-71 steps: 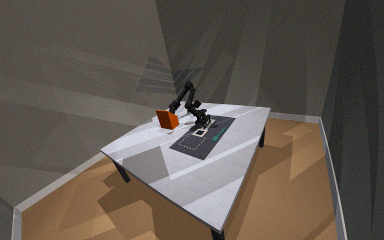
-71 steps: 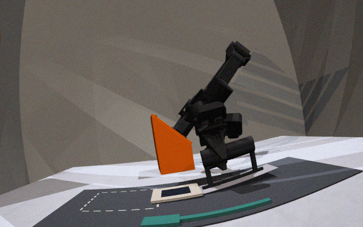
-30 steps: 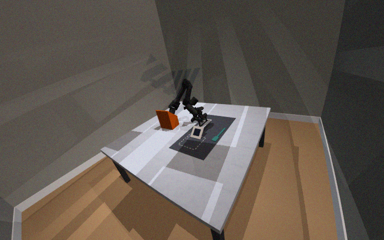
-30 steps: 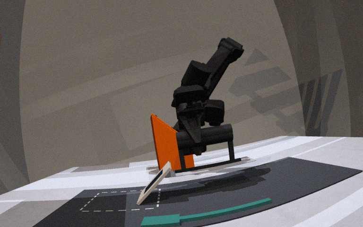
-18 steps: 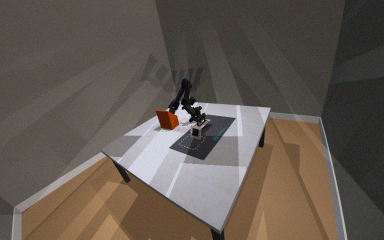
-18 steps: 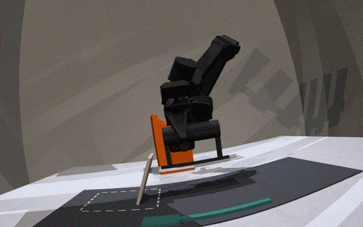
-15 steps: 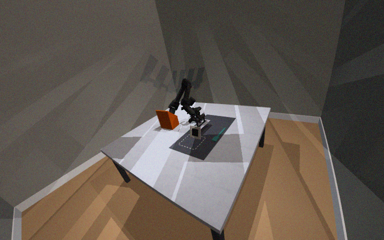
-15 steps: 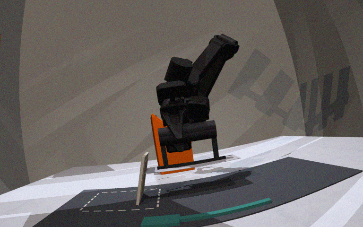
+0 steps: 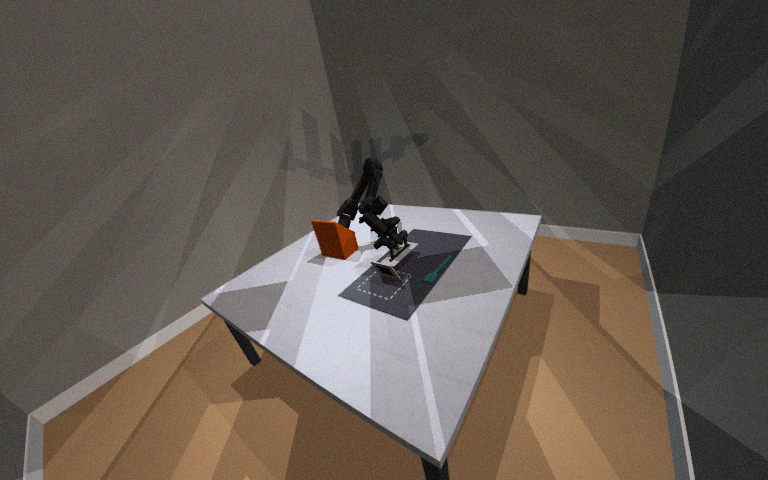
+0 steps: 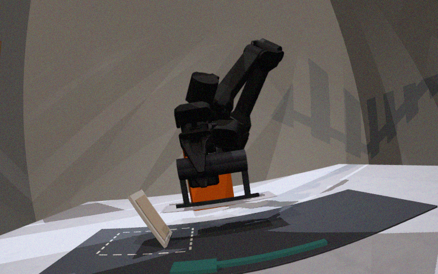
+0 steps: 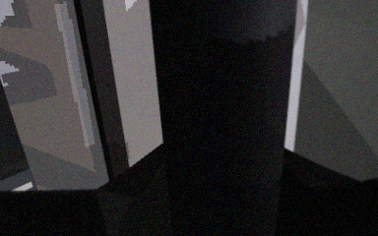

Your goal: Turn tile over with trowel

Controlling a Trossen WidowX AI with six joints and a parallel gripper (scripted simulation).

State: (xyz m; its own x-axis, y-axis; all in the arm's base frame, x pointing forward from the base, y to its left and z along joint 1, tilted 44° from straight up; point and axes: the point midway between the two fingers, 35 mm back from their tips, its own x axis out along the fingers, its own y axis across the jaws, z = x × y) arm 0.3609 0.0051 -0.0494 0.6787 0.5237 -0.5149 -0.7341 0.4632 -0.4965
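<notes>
Right now my gripper tip is 1 cm short of the dark mat, 4 cm to the right of it and 13 cm above it. Also, from my gripper tip: teal trowel 15 cm ahead, 3 cm to the left, 11 cm below; then beige tile 1 cm behind, 12 cm to the right, 8 cm below.
</notes>
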